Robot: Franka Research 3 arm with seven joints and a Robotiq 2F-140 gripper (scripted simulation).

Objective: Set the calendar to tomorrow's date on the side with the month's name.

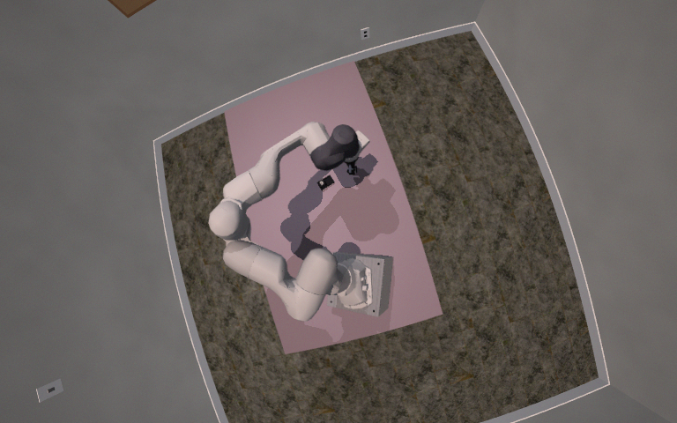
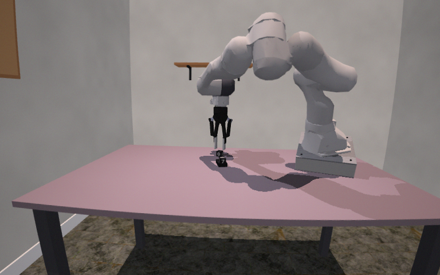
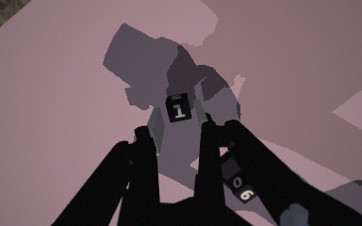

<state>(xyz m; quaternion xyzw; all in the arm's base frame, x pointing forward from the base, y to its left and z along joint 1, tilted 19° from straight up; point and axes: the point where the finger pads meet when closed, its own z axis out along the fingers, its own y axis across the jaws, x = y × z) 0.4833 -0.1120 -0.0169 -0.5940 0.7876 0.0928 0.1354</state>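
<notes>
Right now the black digit cube is 6 cm below my hand. Round my hand: black calendar tray: 15 cm to the left, 6 cm below, 3 cm behind.
</notes>
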